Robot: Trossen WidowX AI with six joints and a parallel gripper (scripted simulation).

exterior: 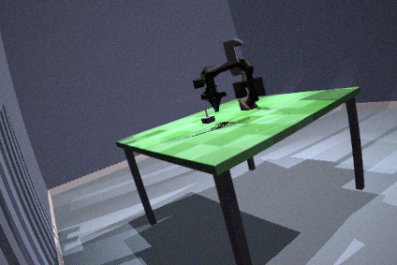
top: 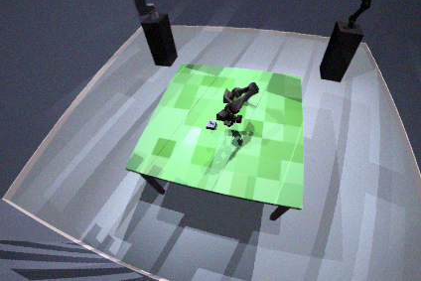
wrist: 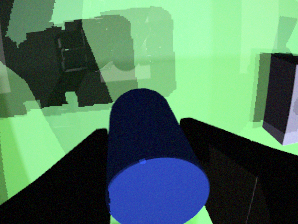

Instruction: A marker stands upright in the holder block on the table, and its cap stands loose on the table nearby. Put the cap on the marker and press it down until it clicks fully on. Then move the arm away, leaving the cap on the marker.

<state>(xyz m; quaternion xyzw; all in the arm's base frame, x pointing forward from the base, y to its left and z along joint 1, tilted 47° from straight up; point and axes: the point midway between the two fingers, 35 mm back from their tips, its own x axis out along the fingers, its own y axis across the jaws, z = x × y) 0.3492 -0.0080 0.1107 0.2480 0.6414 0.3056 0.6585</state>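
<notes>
The holder block is 2 cm behind my gripper tip, 15 cm to the right of it and 7 cm below it. Round my gripper tip: blue cap (1 cm above).
</notes>
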